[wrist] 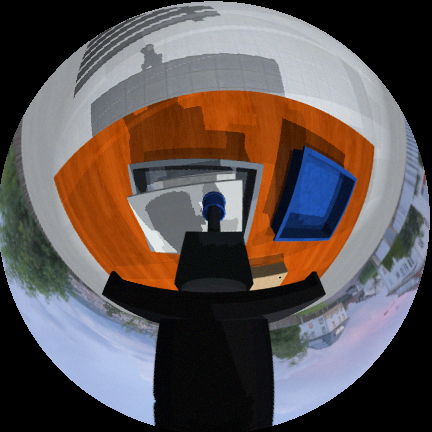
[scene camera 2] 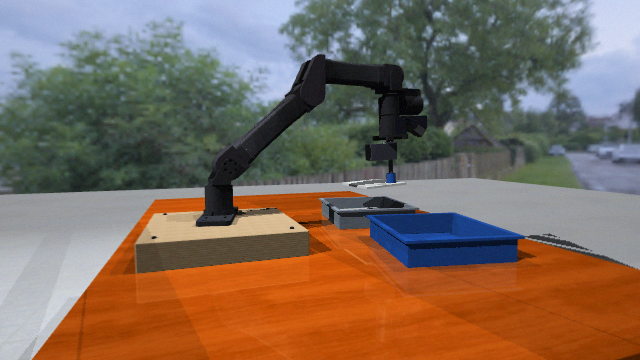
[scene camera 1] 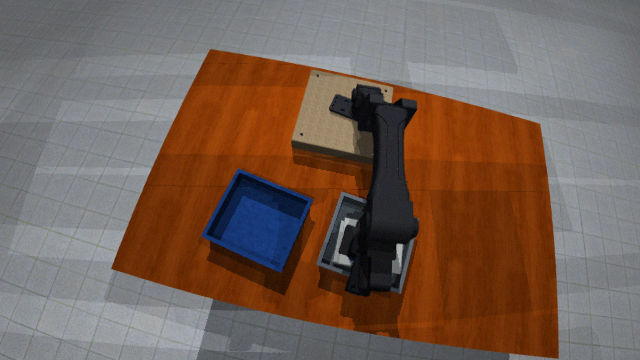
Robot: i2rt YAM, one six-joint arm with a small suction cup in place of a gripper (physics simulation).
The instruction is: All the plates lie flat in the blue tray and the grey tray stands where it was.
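Places are measured from the arm's base along level axes (x back, y left, z down), in metres.
Pixels of known places: hand, tool point: (wrist: pixel 213 197) (scene camera 2: pixel 391 186); arm's base, link origin: (scene camera 2: pixel 219 217).
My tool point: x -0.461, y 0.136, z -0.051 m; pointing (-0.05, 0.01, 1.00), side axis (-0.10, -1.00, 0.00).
Observation:
For each thing: its top centre in the pictures, then the offset to it from my tool point. Level surfaces: height alone.
- thin white plate, top centre: (wrist: pixel 185 227) (scene camera 1: pixel 372 245) (scene camera 2: pixel 372 180) dx +0.045, dy +0.037, dz -0.013 m
- grey tray, top centre: (wrist: pixel 191 217) (scene camera 1: pixel 370 241) (scene camera 2: pixel 364 202) dx +0.069, dy +0.037, dz +0.051 m
- more light plate, top centre: (wrist: pixel 195 204) dx +0.054, dy +0.032, dz +0.080 m
- blue tray, top centre: (scene camera 2: pixel 434 224) (wrist: pixel 324 206) (scene camera 1: pixel 257 217) dx +0.003, dy -0.281, dz +0.051 m
- orange table, surface height: dz +0.101 m
My gripper, a small blue suction cup (scene camera 2: pixel 391 178) (wrist: pixel 214 204), is shut on a thin white plate (scene camera 1: pixel 341 257) (scene camera 2: pixel 367 185) (wrist: pixel 167 220) and holds it roughly level above the grey tray. The grey tray (scene camera 1: pixel 330 229) (scene camera 2: pixel 352 221) (wrist: pixel 195 162) stands on the table, partly hidden under the arm in scene camera 1. At least one more light plate (wrist: pixel 200 179) lies inside it, mostly covered by the held plate in the wrist view; how many lie there is hidden. The blue tray (scene camera 1: pixel 260 225) (scene camera 2: pixel 450 253) (wrist: pixel 320 185) stands beside the grey tray, with no plate showing inside.
The arm's base stands on a pale wooden board (scene camera 1: pixel 325 110) (scene camera 2: pixel 220 245) (wrist: pixel 267 281) at the back of the orange table (scene camera 1: pixel 480 225) (scene camera 2: pixel 280 310). A narrow strip of table separates the two trays. Both trays have raised walls.

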